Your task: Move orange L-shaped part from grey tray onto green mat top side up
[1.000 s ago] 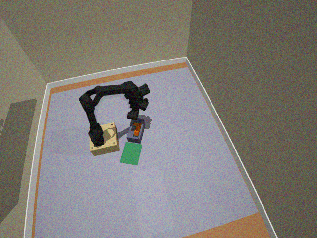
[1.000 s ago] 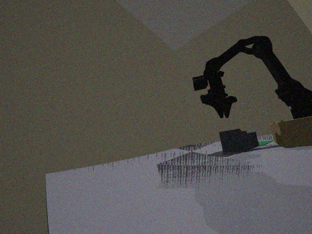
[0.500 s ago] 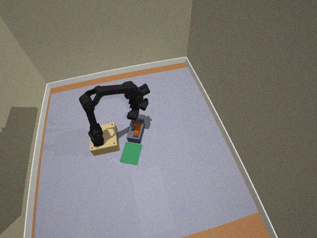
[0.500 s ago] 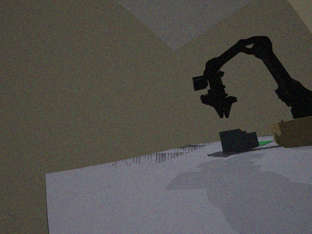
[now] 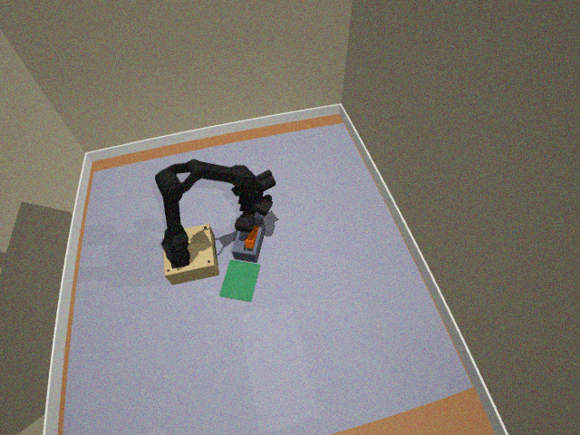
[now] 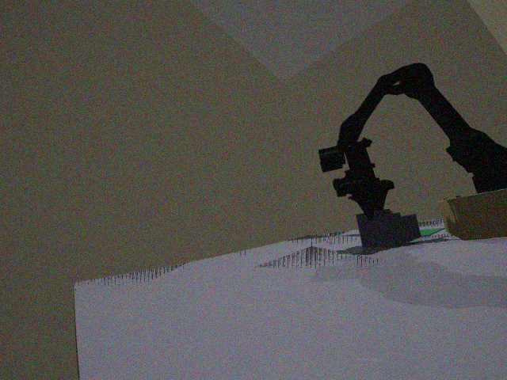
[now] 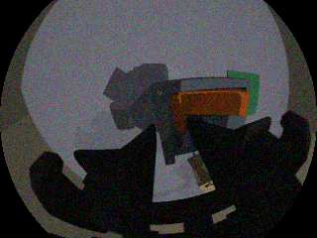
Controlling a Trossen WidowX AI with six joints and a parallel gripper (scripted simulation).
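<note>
Right now the orange L-shaped part is 4 cm to the right of my gripper tip, 2 cm below it and 1 cm behind it. Also, from my gripper tip: green mat: 20 cm to the right, 9 cm behind, 8 cm below.
</note>
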